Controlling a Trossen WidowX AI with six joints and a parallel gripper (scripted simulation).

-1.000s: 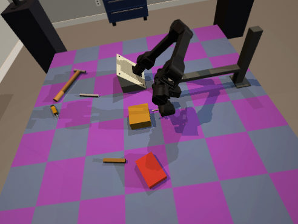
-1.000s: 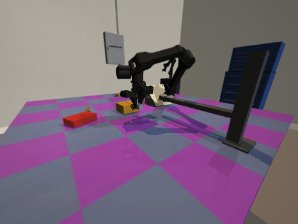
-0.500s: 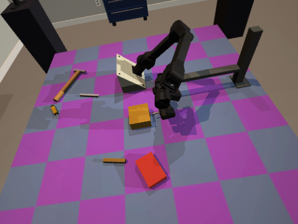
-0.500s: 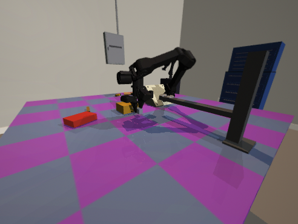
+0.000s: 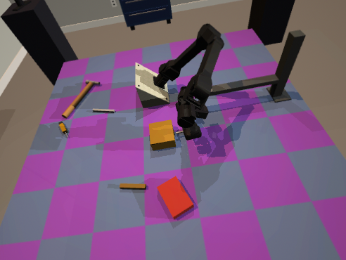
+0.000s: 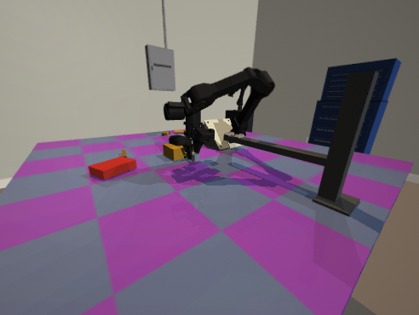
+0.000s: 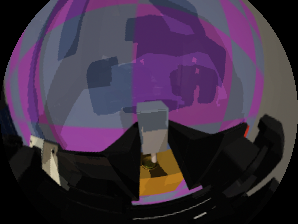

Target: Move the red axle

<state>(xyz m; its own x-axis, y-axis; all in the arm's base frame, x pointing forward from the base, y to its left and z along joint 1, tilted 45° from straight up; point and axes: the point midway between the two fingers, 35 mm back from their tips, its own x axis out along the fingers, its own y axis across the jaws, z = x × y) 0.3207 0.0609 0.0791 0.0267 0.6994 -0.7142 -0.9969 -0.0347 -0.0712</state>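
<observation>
Right now the orange beam is 12 cm to the right of my gripper tip and 1 cm above it. Round my gripper tip: orange stick 25 cm to the right, 20 cm ahead, 1 cm below; then pale grey stub 2 cm to the right, 1 cm above; then flat red block 27 cm ahead, 10 cm to the right.
</observation>
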